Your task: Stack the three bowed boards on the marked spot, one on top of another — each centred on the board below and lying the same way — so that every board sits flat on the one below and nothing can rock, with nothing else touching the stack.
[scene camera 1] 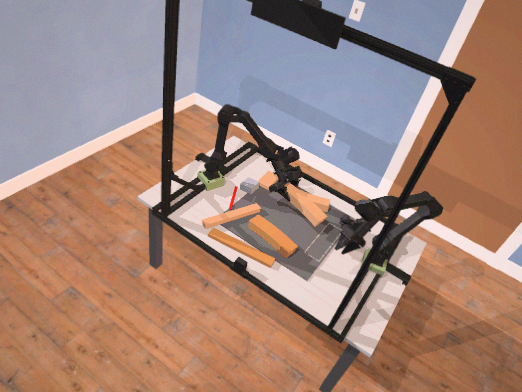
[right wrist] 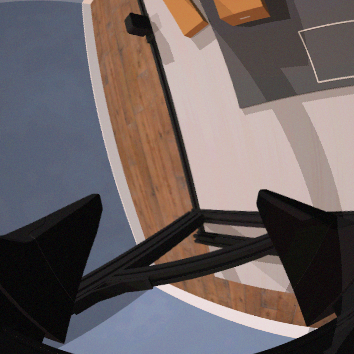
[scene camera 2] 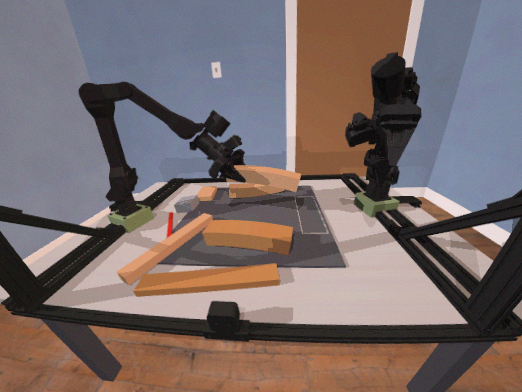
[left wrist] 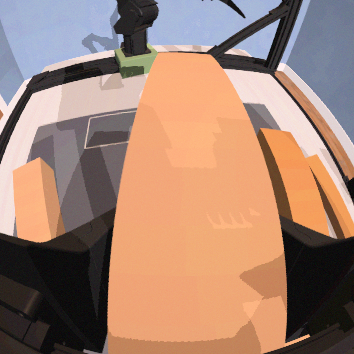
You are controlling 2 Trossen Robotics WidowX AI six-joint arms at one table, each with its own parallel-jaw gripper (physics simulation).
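Frame: origin at the left arm's base, x ahead, y left, z up, level; millimetres.
Seen in the pictures: left gripper, fingertip midpoint: (scene camera 1: 293,198) (scene camera 2: 248,178) (left wrist: 189,208); right gripper, fingertip midpoint: (scene camera 1: 338,251) (right wrist: 180,199) (scene camera 2: 385,177) (left wrist: 264,8); left arm's base, link origin: (scene camera 1: 211,174) (scene camera 2: 129,210); right arm's base, link origin: (scene camera 1: 376,259) (scene camera 2: 376,196) (left wrist: 135,50).
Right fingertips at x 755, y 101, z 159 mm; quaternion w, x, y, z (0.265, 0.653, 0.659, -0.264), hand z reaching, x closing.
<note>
Pixels of each thing's top centre, then the offset from my right fingertips to it. Level surfaces: height alone.
- orange bowed board, top centre: (left wrist: 195,94) (scene camera 2: 261,167) (scene camera 1: 303,198) dx -321, dy +105, dz -34 mm
- orange board, top centre: (left wrist: 30,245) (scene camera 2: 255,182) (scene camera 1: 307,194) dx -420, dy +253, dz -151 mm
- thick bowed board, top centre: (left wrist: 305,196) (scene camera 2: 246,227) (scene camera 1: 272,231) dx -302, dy -57, dz -151 mm
- dark mat, surface height: dz -204 mm
- pale straight-looking bar, top centre: (scene camera 2: 172,238) (scene camera 1: 232,213) dx -496, dy -142, dz -179 mm
- small orange block, top centre: (scene camera 2: 206,191) (scene camera 1: 268,178) dx -631, dy +174, dz -183 mm
- grey block, top centre: (scene camera 2: 186,198) (scene camera 1: 250,182) dx -631, dy +54, dz -166 mm
- red strip, top centre: (scene camera 2: 169,221) (scene camera 1: 233,196) dx -605, dy -61, dz -196 mm
My left gripper (scene camera 1: 284,192) (scene camera 2: 239,175) (left wrist: 189,208) is shut on an orange bowed board (scene camera 1: 306,205) (scene camera 2: 272,177) (left wrist: 195,190), near its left end in scene camera 2. The held board is above another orange board (scene camera 1: 323,202) (scene camera 2: 247,190) (left wrist: 33,195) at the back. A thick bowed board (scene camera 1: 272,236) (scene camera 2: 247,236) (left wrist: 290,172) (right wrist: 241,11) lies on the dark mat (scene camera 1: 307,272) (scene camera 2: 320,260). A thinner board (scene camera 1: 242,247) (scene camera 2: 210,280) (right wrist: 186,17) lies in front. The marked outline (scene camera 1: 316,240) (scene camera 2: 315,233) (left wrist: 87,132) (right wrist: 308,57) holds no board. My right gripper (scene camera 1: 348,246) (right wrist: 180,199) is open and empty.
A pale straight-looking bar (scene camera 1: 232,216) (scene camera 2: 165,248) lies slanted across the mat's left side. A small orange block (scene camera 1: 268,180) (scene camera 2: 206,193), a grey block (scene camera 1: 248,185) (scene camera 2: 186,204) and a red strip (scene camera 1: 233,198) (scene camera 2: 170,224) are at the left. Black frame posts (scene camera 1: 170,100) stand around the table.
</note>
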